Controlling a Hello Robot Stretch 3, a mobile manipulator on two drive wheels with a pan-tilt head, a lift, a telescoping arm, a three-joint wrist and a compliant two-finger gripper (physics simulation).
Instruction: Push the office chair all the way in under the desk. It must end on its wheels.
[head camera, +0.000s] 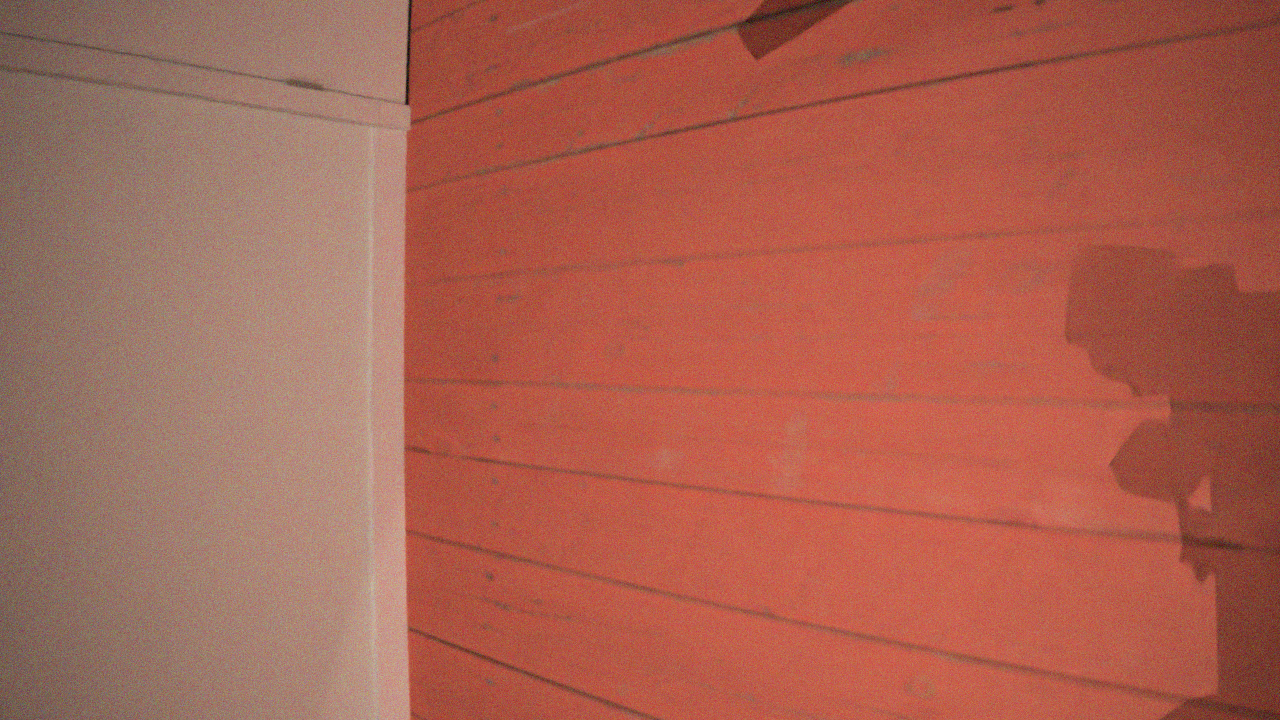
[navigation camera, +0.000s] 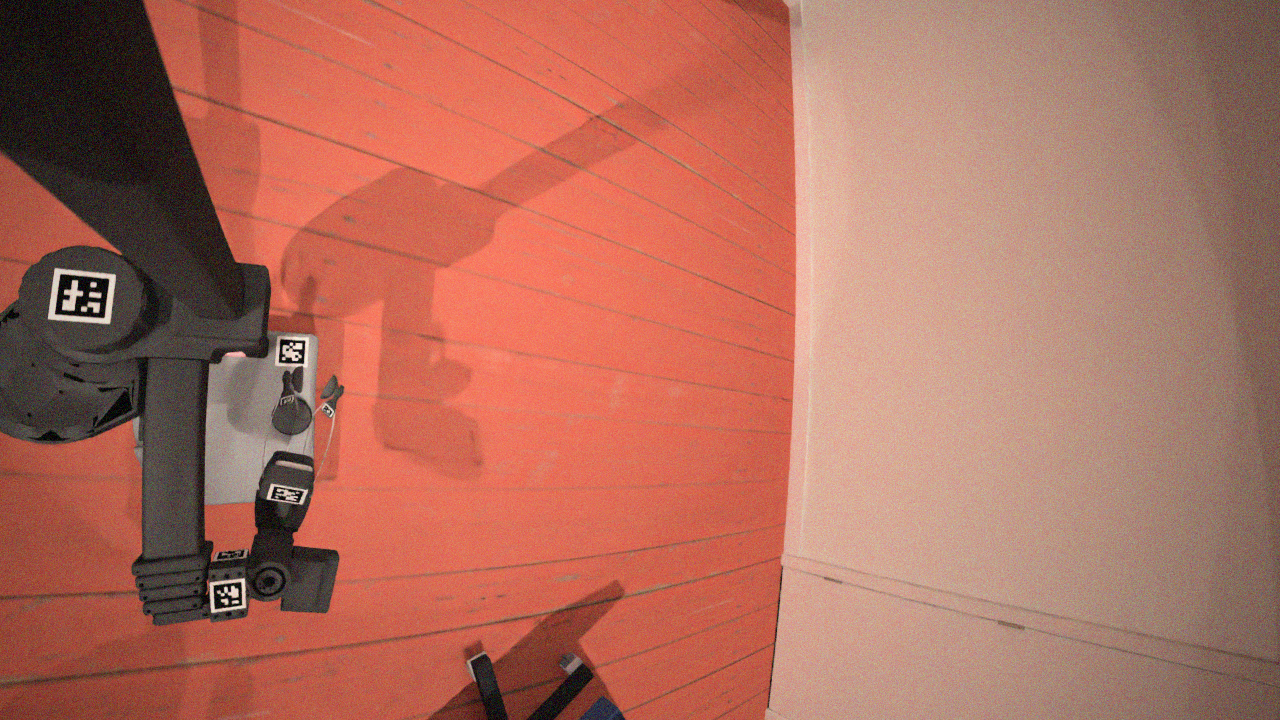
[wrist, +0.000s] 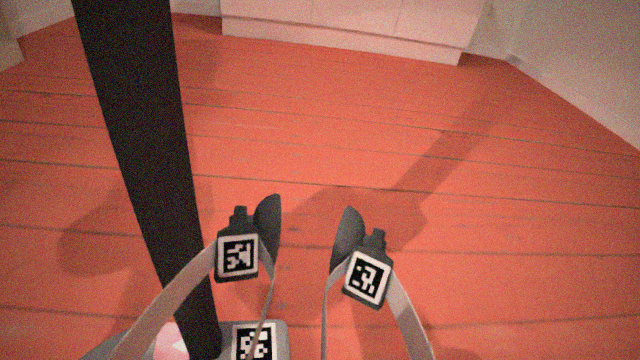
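Pixels of known places: gripper, fingertip midpoint: (navigation camera: 317, 371); robot's base, origin of the base link: (navigation camera: 289, 413).
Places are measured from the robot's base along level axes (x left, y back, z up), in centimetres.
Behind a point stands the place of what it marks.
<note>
Part of the office chair (navigation camera: 560, 689) {y -68.4, x -84.7, z 8.5 cm} shows at the bottom edge of the navigation view: two black base legs with pale casters on the floor and a small corner of blue. The rest of it is cut off, so its seat and back are hidden. The desk does not show in these views. My gripper (navigation camera: 311, 386) {y -3.3, x 8.2, z 46.0 cm} (wrist: 309, 223) {y -3.3, x 8.2, z 46.0 cm} is open and empty. It hangs over my own base, apart from the chair.
A pale wall (head camera: 187, 358) {y -209.9, x -18.4, z 53.6 cm} (navigation camera: 1011, 313) {y -215.2, x 38.3, z 100.8 cm} stands beside the red plank floor (head camera: 716, 340) {y -110.3, x -12.6, z 0.0 cm} (navigation camera: 581, 376) {y -81.4, x 11.8, z 0.0 cm} (wrist: 310, 150). A white cabinet (wrist: 350, 22) stands at the far side in the wrist view. My dark mast (wrist: 145, 140) crosses that view's left. Shadows lie on the floor.
</note>
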